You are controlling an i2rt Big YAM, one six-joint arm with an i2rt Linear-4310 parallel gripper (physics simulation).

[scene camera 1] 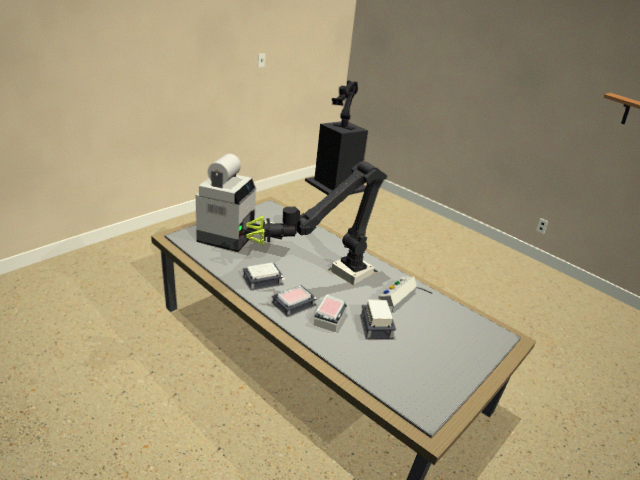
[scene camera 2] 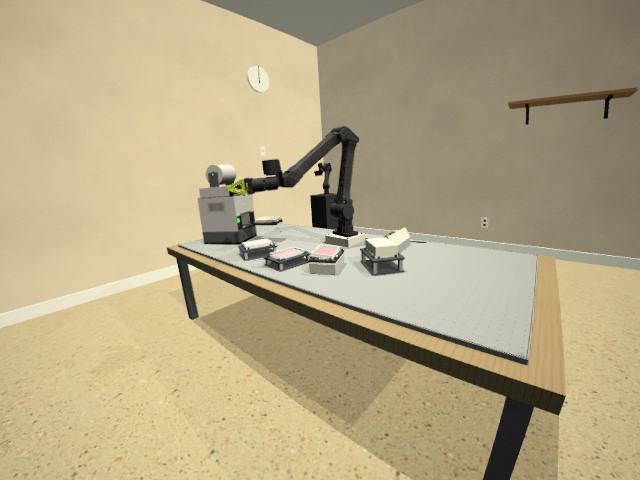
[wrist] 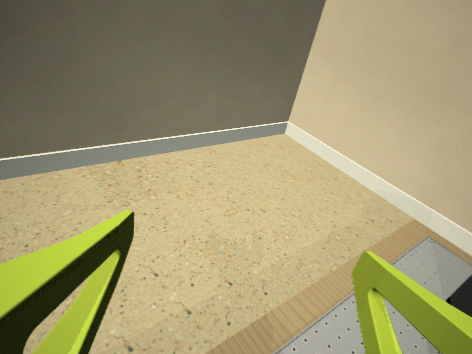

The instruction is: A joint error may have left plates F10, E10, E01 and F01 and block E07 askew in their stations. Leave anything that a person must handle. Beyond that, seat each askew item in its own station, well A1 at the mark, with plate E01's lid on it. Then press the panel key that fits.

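Note:
My gripper (scene camera 1: 249, 230) (scene camera 2: 231, 189) (wrist: 248, 242) is open and empty, raised beside the grey machine and pointing level. A white plate (scene camera 1: 262, 271) (scene camera 2: 256, 243) sits on a dark stand. A pink-welled plate (scene camera 1: 294, 296) (scene camera 2: 287, 254) sits on a low dark stand. Another pink plate (scene camera 1: 330, 307) (scene camera 2: 326, 252) sits on a light block-like base. A tall white block (scene camera 1: 380, 312) (scene camera 2: 382, 247) sits on a legged stand. A further pale plate (scene camera 2: 268, 220) shows behind the machine. Labels, A1 marks and small tilts are too small to read. The key panel (scene camera 1: 399, 292) (scene camera 2: 400, 239) has coloured keys.
The grey machine (scene camera 1: 219, 219) (scene camera 2: 219, 219) with a white roll on top stands at the table's left end, close to the gripper; a green light shows on it. Behind the table, a second small arm (scene camera 1: 347, 103) stands on a black pedestal (scene camera 1: 330, 157) (scene camera 2: 319, 211).

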